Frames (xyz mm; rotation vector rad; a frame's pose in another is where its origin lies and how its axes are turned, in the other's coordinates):
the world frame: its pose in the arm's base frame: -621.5 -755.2 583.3 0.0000 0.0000 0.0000
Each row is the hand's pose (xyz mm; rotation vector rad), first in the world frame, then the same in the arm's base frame.
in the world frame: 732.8 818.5 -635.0 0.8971 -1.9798 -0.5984
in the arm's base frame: 111.3 63.3 -51.7 0.8971 -1.9798 -0.5984
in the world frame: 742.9 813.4 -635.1 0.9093 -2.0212 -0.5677
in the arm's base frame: 121.4 58.2 -51.8 0.9093 -2.0212 -0.5677
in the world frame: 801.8 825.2 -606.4 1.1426 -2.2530 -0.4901
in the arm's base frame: 180.3 70.0 -23.1 1.1426 -2.2530 -0.4901
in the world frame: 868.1 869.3 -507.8 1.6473 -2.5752 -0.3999
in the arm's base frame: 246.6 114.1 75.5 1.6473 -2.5752 -0.3999
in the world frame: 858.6 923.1 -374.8 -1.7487 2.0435 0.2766
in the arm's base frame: 237.1 167.9 208.5 -1.7487 2.0435 0.2766
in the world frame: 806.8 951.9 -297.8 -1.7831 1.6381 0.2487
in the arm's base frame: 185.3 196.7 285.5 -1.7831 1.6381 0.2487
